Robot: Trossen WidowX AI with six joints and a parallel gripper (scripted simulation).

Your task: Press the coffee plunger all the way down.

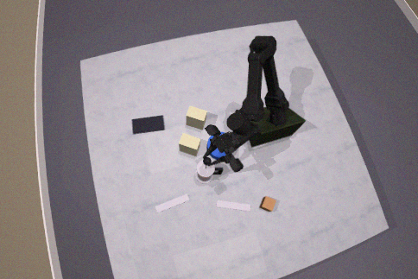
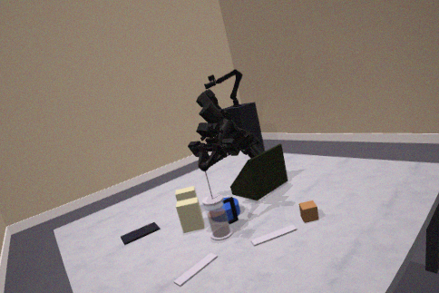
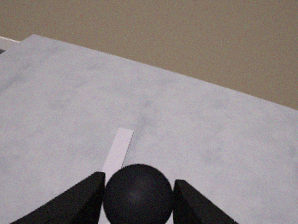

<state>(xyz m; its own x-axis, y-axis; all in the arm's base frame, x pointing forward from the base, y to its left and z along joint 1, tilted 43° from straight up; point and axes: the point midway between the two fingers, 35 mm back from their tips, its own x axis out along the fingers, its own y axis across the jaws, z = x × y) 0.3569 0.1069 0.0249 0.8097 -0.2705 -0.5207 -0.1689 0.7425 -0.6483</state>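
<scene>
My gripper tip is now 13 cm above the coffee press and 2 cm past it. The rest, counted from my gripper tip: orange cube: 23 cm to the left, 23 cm below, 21 cm behind; dark flat tile: 32 cm to the right, 25 cm below, 14 cm ahead.
</scene>
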